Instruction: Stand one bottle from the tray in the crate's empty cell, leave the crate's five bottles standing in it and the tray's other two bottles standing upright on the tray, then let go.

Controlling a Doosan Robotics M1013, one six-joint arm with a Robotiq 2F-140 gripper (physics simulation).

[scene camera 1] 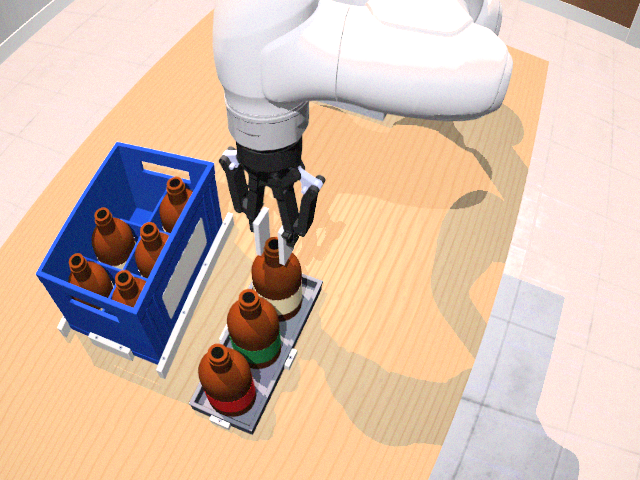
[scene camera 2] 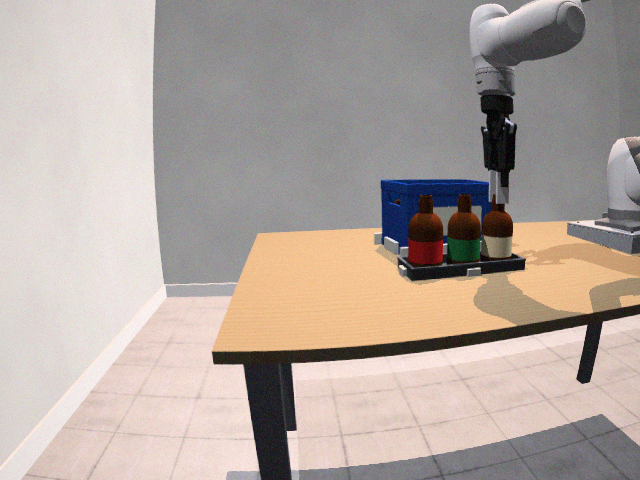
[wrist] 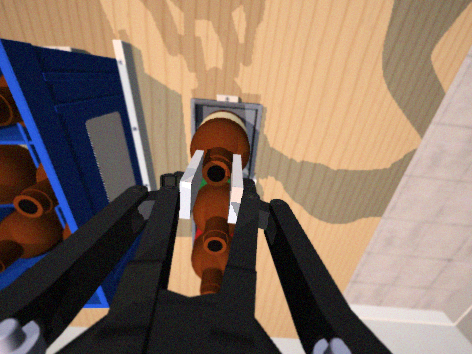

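Scene camera 1 shows the gripper (scene camera 1: 275, 251) together with a white guide strip (scene camera 1: 200, 283), a red-labelled bottle (scene camera 1: 225, 375) and a green-labelled bottle (scene camera 1: 253, 324). In scene camera 2 the green-labelled bottle (scene camera 2: 463, 241) is visible again, as are the red-labelled bottle (scene camera 2: 425, 232) and the gripper (scene camera 2: 498, 202). The wrist view, too, shows the gripper (wrist: 217, 166), the red-labelled bottle (wrist: 209, 268) and the green-labelled bottle (wrist: 210, 212).
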